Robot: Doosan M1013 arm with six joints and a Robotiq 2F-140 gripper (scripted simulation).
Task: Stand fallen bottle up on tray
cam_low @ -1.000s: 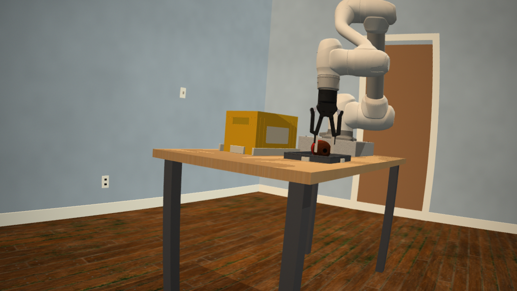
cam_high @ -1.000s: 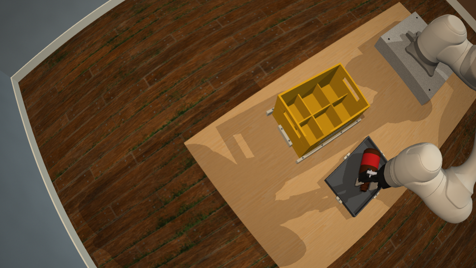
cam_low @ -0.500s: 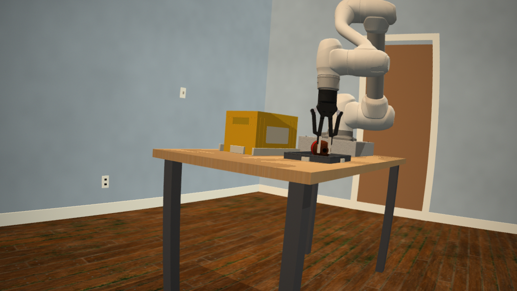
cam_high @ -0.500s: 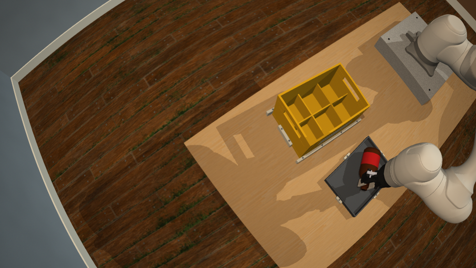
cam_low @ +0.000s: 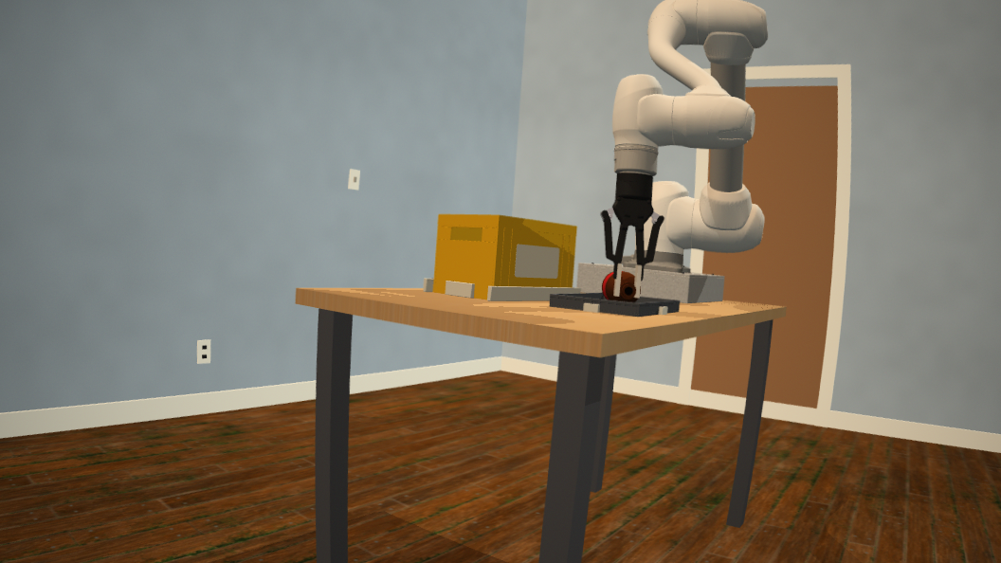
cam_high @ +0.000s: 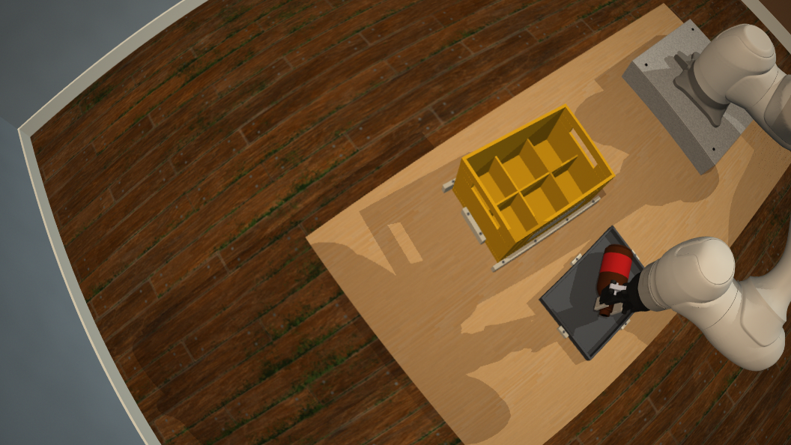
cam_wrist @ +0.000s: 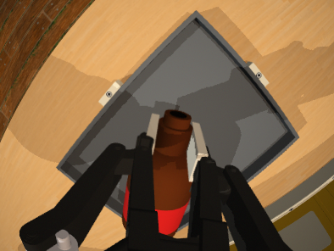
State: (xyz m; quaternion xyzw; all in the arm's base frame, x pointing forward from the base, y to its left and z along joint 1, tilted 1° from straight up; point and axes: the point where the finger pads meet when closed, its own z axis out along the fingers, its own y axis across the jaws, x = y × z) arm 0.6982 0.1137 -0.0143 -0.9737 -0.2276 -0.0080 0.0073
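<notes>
The bottle lies 5 cm behind my hand, 2 cm to the right of it and 2 cm below it. From my hand the other things lie so: yellow crate 6 cm behind, 31 cm to the right, 2 cm above; dark grey tray 3 cm behind, 2 cm to the right, 5 cm below.
</notes>
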